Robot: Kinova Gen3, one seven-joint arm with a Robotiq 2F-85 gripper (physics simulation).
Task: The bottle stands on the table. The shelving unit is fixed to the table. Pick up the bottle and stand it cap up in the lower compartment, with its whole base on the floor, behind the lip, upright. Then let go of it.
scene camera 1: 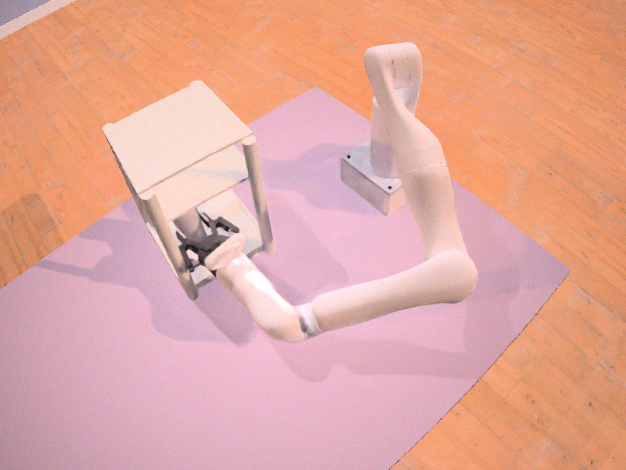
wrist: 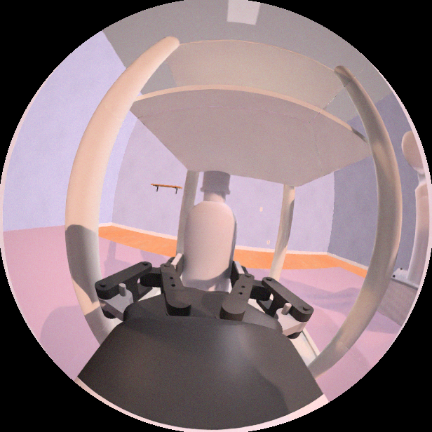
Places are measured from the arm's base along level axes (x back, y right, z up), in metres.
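Pixels of known places: gripper, fingertip midpoint: (scene camera 1: pixel 188 222); arm's base, origin of the base link: (scene camera 1: pixel 389 164).
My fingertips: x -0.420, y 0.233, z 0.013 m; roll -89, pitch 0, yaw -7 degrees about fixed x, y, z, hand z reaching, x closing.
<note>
Ahead of a thing's pixels: the offset from my fingertips to its top centre. "spot": to the spot under its first point. Level surfaces: height alone.
The pale bottle @[dz +0.106, dx +0.000, dy +0.005 m] (scene camera 1: pixel 189 222) (wrist: pixel 210 240) is upright, cap (wrist: pixel 216 182) up, between the posts of the shelving unit @[spot: dz +0.099, dx +0.097, dy -0.146 m] (scene camera 1: pixel 260 197) (wrist: pixel 82 200), below its middle board (wrist: pixel 240 135). My gripper (scene camera 1: pixel 193 228) (wrist: pixel 207 265) reaches in level through the open front and is shut on the bottle's lower body. In the scene view the middle board and a front post hide part of the bottle. The lower compartment's floor @[dz -0.075 m] (scene camera 1: pixel 233 209) shows beside the gripper. The bottle's base is hidden by the gripper, so I cannot tell if it touches the floor.
Two front posts stand on either side of my gripper, the left one @[spot: dz +0.103, dx -0.099, dy -0.097 m] (scene camera 1: pixel 169 247) close to it in the scene view. The top board @[dz +0.248, dx +0.032, dy -0.001 m] (scene camera 1: pixel 176 134) lies above the middle board. The robot's base (scene camera 1: pixel 371 177) stands on the pink table @[dz -0.096 m] (scene camera 1: pixel 126 394), right of the unit.
</note>
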